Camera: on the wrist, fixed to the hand. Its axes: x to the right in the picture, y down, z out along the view.
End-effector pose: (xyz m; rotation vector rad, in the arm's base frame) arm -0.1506 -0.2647 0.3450 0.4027 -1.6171 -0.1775
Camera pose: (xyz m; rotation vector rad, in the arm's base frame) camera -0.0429 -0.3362 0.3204 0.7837 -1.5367 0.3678
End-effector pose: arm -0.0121 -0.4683 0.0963 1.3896 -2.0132 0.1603
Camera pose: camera 0.1105 -0.4623 0.1438 1.6002 -1.9873 0.8925
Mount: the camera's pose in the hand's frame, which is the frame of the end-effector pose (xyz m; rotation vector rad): -0.0015 -0.0910 -0.0951 0.5771 0.1253 0.0647
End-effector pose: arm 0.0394 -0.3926 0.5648 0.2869 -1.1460 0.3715
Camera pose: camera 0.1565 -0.4364 0.5237 0.7211 -0.9075 0.7672
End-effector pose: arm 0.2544 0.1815 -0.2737 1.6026 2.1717 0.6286
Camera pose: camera 0.1315 0.1442 -0.2448 -1.8586 -2.4300 -0.1077
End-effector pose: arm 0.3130 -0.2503 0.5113 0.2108 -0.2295 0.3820
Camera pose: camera 0.3644 -0.3100 0.4058 0.7458 0.0035 0.5185
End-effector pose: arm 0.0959 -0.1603 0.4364 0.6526 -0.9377 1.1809
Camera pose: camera 0.2081 -0.1067 0.3933 0.9966 -0.5081 1.5482
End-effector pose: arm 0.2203 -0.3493 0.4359 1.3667 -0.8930 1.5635
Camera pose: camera 0.2684 -0.2280 0.4187 1.6141 -0.4208 2.0297
